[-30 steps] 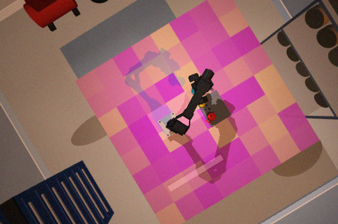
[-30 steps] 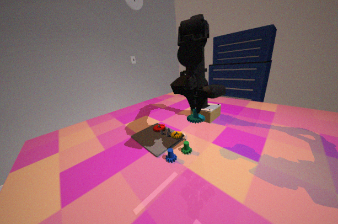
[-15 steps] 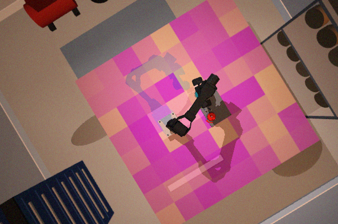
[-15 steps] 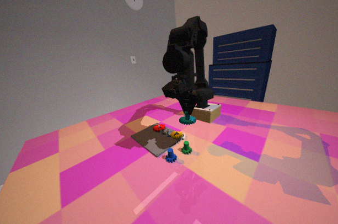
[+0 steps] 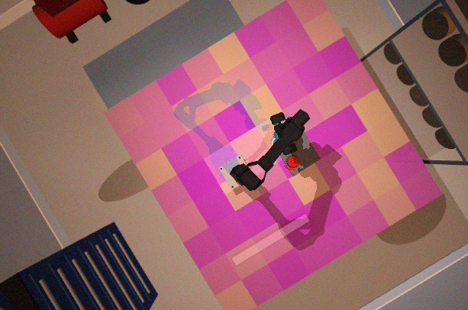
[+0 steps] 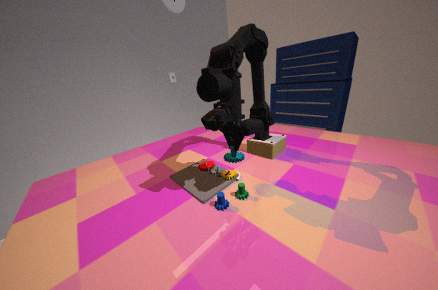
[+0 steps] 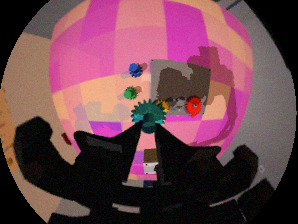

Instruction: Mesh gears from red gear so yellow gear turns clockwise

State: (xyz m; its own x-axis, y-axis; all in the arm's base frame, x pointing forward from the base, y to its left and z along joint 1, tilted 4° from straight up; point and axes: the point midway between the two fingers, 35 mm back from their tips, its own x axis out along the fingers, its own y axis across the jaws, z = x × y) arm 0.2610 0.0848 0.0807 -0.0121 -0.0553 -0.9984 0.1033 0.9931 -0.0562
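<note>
The yellow gear is 40 mm to the right of my gripper tip and 110 mm below it. Also, from my gripper tip: green gear (30 mm ahead, 60 mm to the left, 110 mm below); blue gear (100 mm ahead, 40 mm to the left, 110 mm below); teal gear (10 mm below).
</note>
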